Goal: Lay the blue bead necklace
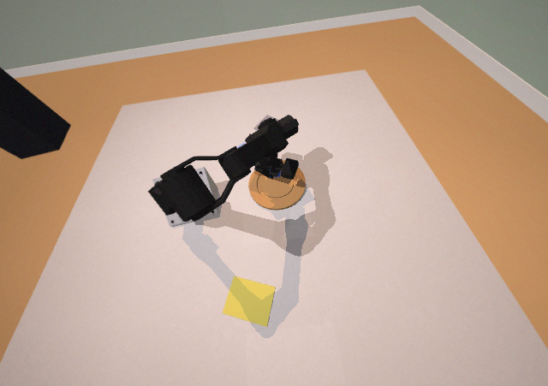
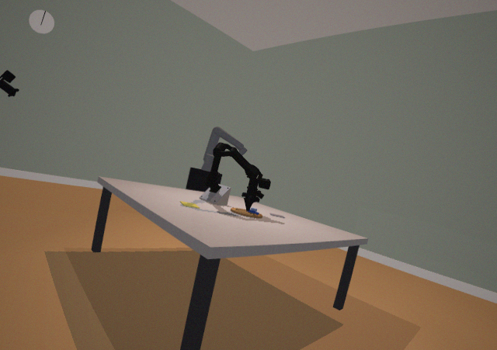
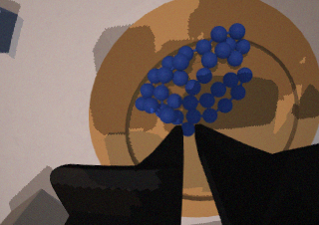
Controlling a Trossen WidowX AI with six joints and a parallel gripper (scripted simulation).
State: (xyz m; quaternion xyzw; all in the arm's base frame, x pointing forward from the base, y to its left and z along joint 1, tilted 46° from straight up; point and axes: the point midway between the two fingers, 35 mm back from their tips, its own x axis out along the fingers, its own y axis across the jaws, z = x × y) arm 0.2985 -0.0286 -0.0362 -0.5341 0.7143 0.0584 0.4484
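Now: the round bead board 20 mm to the right of my gripper tip, 10 mm below it and 10 mm ahead of it. The rest, counted from my gripper tip: yellow square patch 350 mm to the right, 150 mm behind, 20 mm below; then flat grey tile 280 mm to the left, 50 mm ahead, 20 mm below; then light blue cube 170 mm to the left, 70 mm behind, 10 mm below.
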